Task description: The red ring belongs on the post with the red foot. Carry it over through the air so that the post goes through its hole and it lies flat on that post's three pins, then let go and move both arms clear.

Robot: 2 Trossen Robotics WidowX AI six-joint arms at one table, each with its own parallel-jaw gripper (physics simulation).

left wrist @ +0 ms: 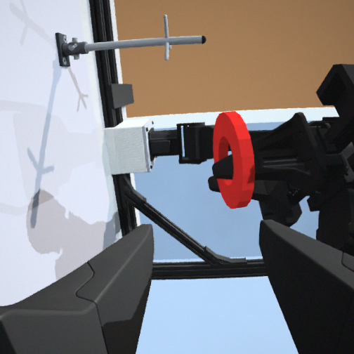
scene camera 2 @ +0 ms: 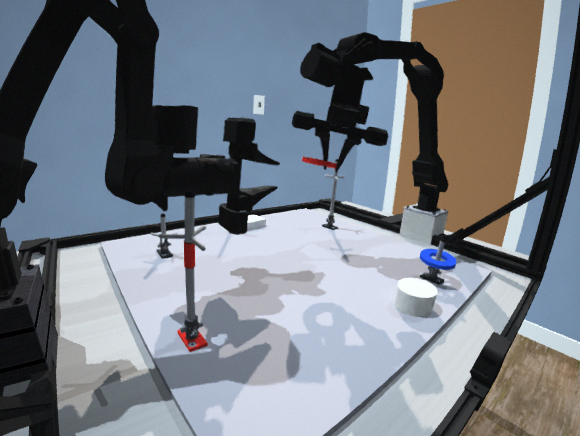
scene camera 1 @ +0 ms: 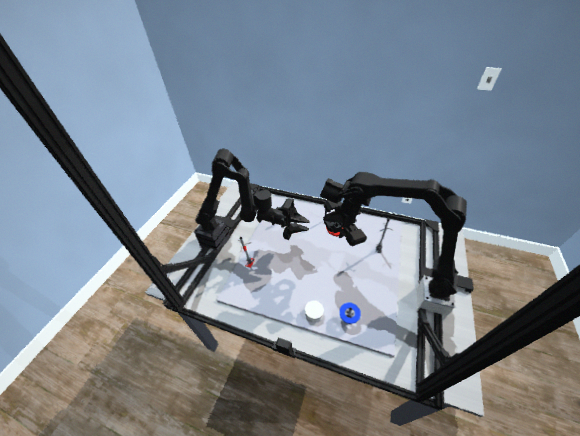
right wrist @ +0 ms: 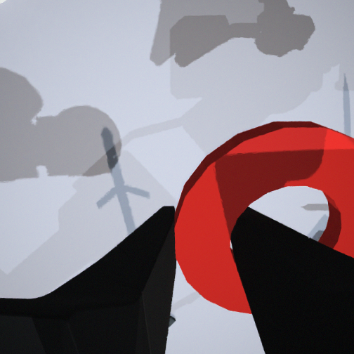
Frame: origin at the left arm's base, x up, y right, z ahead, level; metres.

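Where they show: left gripper, fingertip midpoint: [scene camera 2: 277, 175] [scene camera 1: 309, 225]; right gripper, fingertip midpoint: [scene camera 2: 330, 170] [scene camera 1: 338, 235]; left arm's base, origin of the base link: [scene camera 1: 209, 226]; right arm's base, origin of the base link: [scene camera 2: 426, 208] [scene camera 1: 439, 290].
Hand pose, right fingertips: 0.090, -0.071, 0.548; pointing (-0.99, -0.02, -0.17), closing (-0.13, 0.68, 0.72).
Each offset is from my right fingertips to the centre of the thing, as dx, dy, dz. "spot": to the spot under its first point.
The red ring {+0.014, -0.017, -0.016} [scene camera 1: 333, 233] [scene camera 2: 312, 161] [left wrist: 244, 165] [right wrist: 195, 250] is in the air, nearly level in scene camera 2. My right gripper [scene camera 2: 331, 166] [right wrist: 201, 216] is shut on its rim, with one finger through the hole. My left gripper [scene camera 1: 308, 225] [scene camera 2: 277, 176] [left wrist: 206, 233] is partly open and empty, pointing toward the ring but apart from it. The post with the red foot {spot: -0.135, +0.128, -0.330} [scene camera 1: 248, 257] [scene camera 2: 190, 290] stands upright at the left, with a red band below its three pins. In scene camera 2 the left arm hides its top.
A tall grey post {spot: -0.097, -0.136, +0.163} [scene camera 1: 383, 237] [scene camera 2: 333, 200] [left wrist: 125, 44] with a black foot stands at the back right. A blue ring {-0.139, +0.208, +0.111} [scene camera 1: 342, 314] [scene camera 2: 429, 260] is on a shorter post, beside a white cylinder {-0.168, +0.234, -0.010} [scene camera 1: 314, 311] [scene camera 2: 416, 297]. Another short post {spot: -0.162, -0.154, -0.296} [scene camera 2: 164, 245] and a white block {-0.176, -0.257, -0.035} [scene camera 2: 257, 222] are at the back.
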